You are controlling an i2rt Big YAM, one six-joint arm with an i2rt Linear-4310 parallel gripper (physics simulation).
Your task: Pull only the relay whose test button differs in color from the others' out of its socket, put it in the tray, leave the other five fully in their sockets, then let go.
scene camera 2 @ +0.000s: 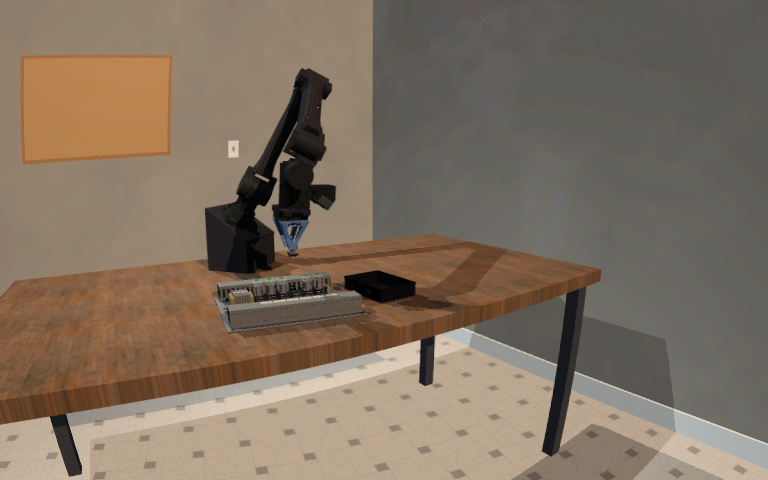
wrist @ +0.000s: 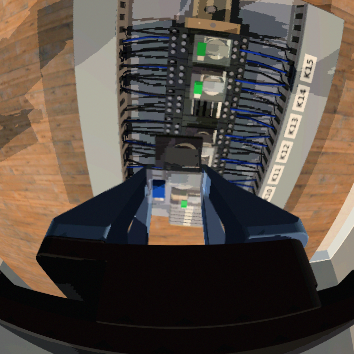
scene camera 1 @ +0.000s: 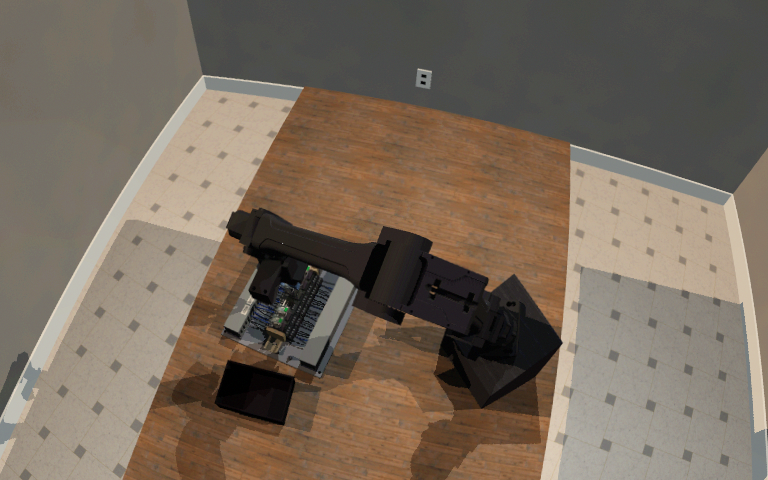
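Pixels of known places: gripper, fingertip midpoint: [scene camera 2: 289, 248] [wrist: 175, 173] [scene camera 1: 292, 285]; arm's base at its link origin: [scene camera 2: 237, 220] [scene camera 1: 500, 328].
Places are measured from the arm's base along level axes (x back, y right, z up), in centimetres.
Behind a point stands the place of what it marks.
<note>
My gripper [scene camera 2: 292, 252] @[x -45.8, y -0.4, z -2.1 cm] [wrist: 175, 173] @[x -45.8, y -0.4, z -2.1 cm] is shut on the relay with the blue test button [wrist: 158, 189] @[x -45.2, y -1.2, z 0.2 cm]. The relay is out of its socket, its dark base showing just ahead of the fingertips in the wrist view. In the scene camera 2 view it hangs well above the relay row. Relays with green buttons [wrist: 212, 50] @[x -48.3, y -6.4, z -8.8 cm] [scene camera 2: 317, 281] @[x -49.6, y -5.7, z -10.0 cm] stand in the row, with a gap among them in the scene camera 2 view. The black tray [scene camera 1: 288, 399] @[x -40.6, y -23.3, z -12.1 cm] [scene camera 2: 396, 291] @[x -56.8, y -23.6, z -13.5 cm] stands beside the panel's end. In the scene camera 1 view the arm hides the fingers.
The panel [scene camera 1: 325, 339] [scene camera 2: 294, 313] has tall grey wire ducts along both sides of the relay row, with blue and black wires between. A tan end block [wrist: 212, 25] @[x -48.6, y -8.3, z -11.5 cm] closes the row near the tray. The arm's base [scene camera 2: 232, 240] @[x -7.3, y 4.1, z -5.2 cm] stands behind the panel in the scene camera 2 view.
</note>
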